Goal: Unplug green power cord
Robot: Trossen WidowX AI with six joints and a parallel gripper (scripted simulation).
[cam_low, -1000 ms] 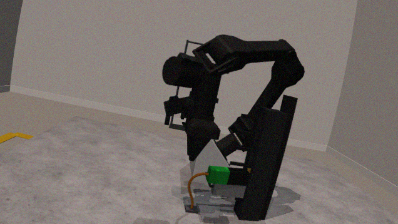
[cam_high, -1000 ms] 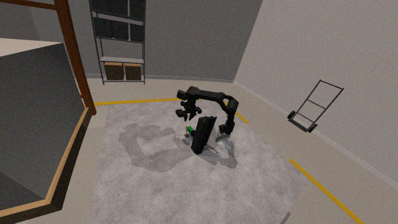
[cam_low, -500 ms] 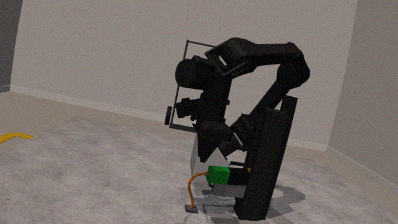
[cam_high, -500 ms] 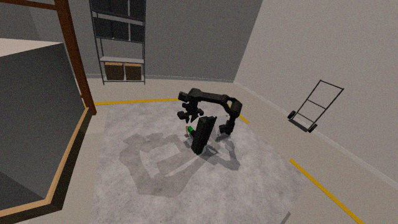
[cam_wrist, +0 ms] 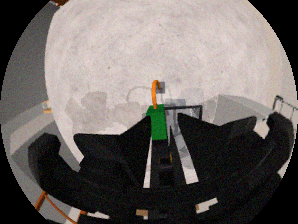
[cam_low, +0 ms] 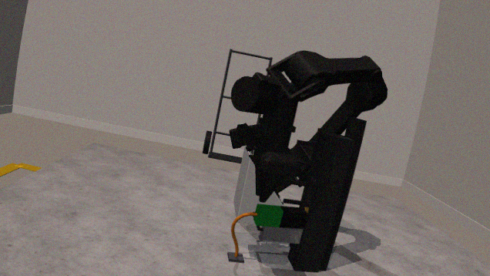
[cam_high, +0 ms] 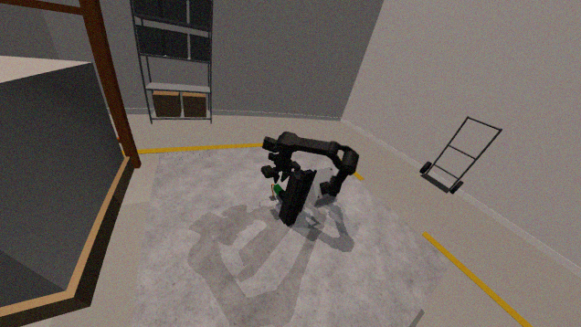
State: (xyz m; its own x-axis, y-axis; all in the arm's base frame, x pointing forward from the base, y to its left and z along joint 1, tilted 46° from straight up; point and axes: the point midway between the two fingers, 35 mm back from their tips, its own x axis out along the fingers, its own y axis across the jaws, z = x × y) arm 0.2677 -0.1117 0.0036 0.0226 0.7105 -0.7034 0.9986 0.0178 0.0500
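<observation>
Now: the green plug 4 cm to the left of my gripper tip and 2 cm below it.
</observation>
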